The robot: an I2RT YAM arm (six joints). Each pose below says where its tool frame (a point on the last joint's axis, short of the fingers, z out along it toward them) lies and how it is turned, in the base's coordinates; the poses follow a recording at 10 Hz.
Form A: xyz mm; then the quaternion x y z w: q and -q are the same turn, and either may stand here.
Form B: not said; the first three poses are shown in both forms.
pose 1, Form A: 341 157 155 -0.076 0.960 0.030 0.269
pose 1, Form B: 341 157 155 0.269 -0.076 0.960 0.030
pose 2, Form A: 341 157 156 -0.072 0.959 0.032 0.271
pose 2, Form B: 341 157 156 0.271 -0.072 0.959 0.032
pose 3, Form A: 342 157 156 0.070 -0.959 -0.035 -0.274
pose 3, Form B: 342 157 156 0.274 -0.070 0.959 0.035
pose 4, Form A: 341 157 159 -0.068 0.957 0.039 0.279
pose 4, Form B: 341 157 159 0.279 -0.068 0.957 0.039
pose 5, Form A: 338 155 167 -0.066 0.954 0.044 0.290
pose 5, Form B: 338 155 167 0.290 -0.066 0.954 0.044
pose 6, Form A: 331 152 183 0.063 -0.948 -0.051 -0.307
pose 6, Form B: 331 152 183 0.307 -0.063 0.948 0.051
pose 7, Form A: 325 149 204 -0.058 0.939 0.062 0.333
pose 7, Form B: 325 149 204 0.333 -0.058 0.939 0.062
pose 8, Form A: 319 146 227 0.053 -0.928 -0.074 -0.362
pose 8, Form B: 319 146 227 0.362 -0.053 0.928 0.074
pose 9, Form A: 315 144 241 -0.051 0.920 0.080 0.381
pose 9, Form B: 315 144 241 0.381 -0.051 0.920 0.080
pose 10, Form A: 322 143 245 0.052 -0.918 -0.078 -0.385
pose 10, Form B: 322 143 245 0.385 -0.052 0.918 0.078
